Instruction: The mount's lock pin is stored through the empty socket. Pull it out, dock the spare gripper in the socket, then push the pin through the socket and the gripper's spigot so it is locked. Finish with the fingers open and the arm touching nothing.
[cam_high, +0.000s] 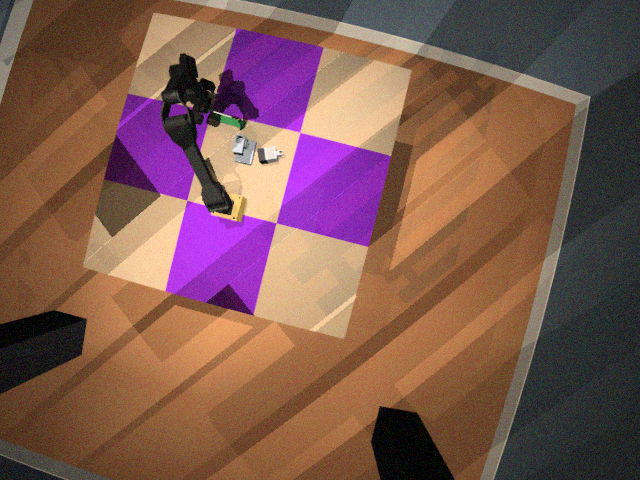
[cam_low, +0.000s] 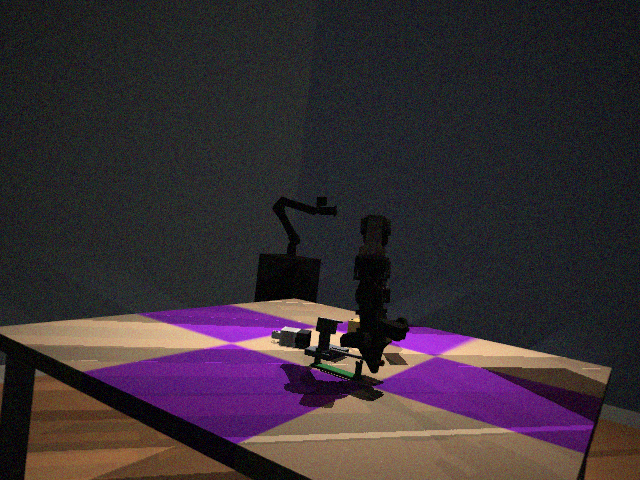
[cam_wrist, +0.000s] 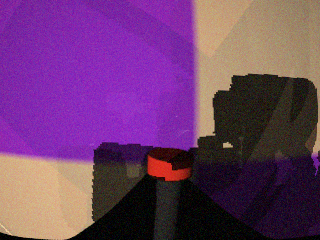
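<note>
Now: the green rack 100 mm to the right of my gripper tip and 10 mm behind it. Round my gripper tip: spare gripper: 330 mm to the right, 130 mm behind, 10 mm below; then mount: 210 mm to the right, 130 mm behind, 20 mm above.
</note>
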